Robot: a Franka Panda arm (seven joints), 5 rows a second.
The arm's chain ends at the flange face. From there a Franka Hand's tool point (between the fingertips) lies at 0.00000 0.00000 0.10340 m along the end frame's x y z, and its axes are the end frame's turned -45 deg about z.
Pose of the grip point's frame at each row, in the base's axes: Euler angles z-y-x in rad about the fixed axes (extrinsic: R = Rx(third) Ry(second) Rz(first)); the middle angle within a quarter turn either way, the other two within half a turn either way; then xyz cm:
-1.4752 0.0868 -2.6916 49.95 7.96 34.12
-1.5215 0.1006 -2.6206 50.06 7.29 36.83
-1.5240 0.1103 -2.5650 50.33 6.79 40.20
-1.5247 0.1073 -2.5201 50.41 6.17 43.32
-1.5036 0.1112 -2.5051 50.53 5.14 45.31
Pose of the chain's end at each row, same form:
-0.6898 0.0868 -2.6916 49.05 3.48 43.40
-0.7361 0.1006 -2.6206 49.02 2.17 45.75
-0.7386 0.1103 -2.5650 49.19 1.19 48.82
-0.7393 0.1073 -2.5201 49.30 0.18 51.68
-0.7182 0.1112 -2.5051 49.38 -0.97 53.57

